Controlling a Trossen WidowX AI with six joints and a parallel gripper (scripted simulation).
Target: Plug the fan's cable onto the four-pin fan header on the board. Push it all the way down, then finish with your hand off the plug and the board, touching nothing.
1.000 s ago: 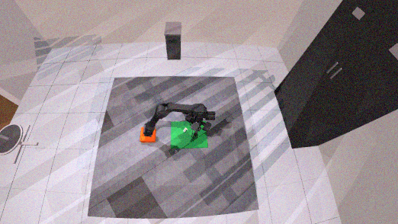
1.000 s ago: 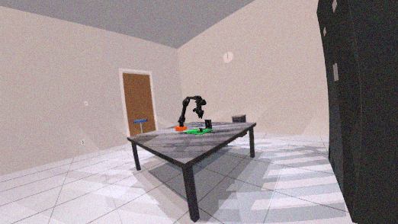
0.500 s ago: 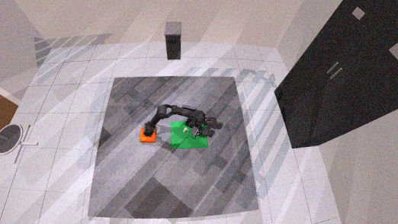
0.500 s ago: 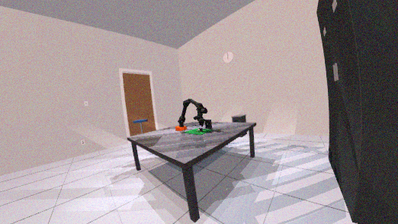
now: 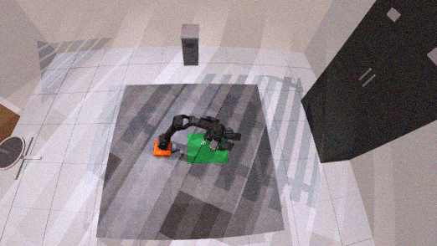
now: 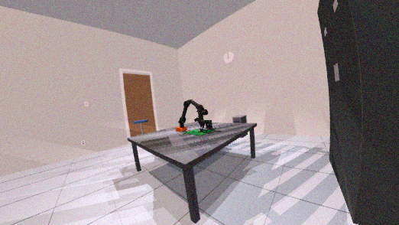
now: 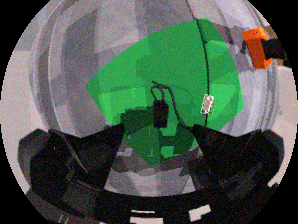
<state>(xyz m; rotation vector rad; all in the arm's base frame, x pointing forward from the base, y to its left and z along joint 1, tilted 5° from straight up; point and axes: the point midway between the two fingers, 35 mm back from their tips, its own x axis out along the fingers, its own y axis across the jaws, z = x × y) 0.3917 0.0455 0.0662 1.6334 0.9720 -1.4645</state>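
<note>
The fan plug is 10 mm behind my gripper tip, 10 mm to the right of it and 30 mm below it. The rest, counted from my gripper tip: green board: 60 mm behind, 10 mm to the right, 70 mm below; then white fan header: 90 mm behind, 20 mm to the left, 40 mm below; then black square fan: 80 mm behind, 180 mm to the left, 10 mm above.
</note>
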